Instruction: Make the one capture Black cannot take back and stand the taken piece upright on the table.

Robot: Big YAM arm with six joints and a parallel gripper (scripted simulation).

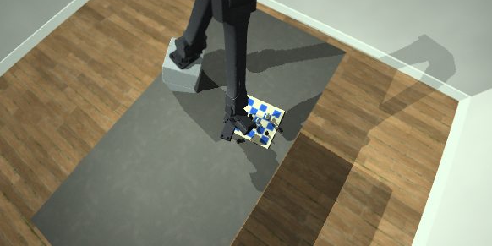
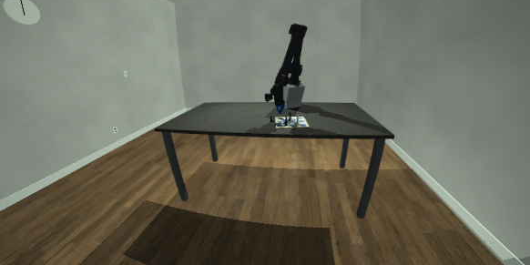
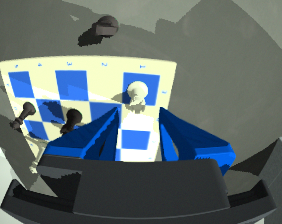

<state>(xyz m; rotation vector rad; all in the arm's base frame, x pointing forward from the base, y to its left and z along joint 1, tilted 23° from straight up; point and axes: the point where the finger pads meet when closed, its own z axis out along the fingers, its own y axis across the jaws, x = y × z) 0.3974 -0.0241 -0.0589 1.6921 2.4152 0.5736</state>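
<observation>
Now: the white piece 30 mm below my hand. From my hand the other things lie so: black piece 50 mm to the right, 50 mm ahead, 40 mm below; cream chessboard 90 mm to the left, 50 mm below, 50 mm ahead.
</observation>
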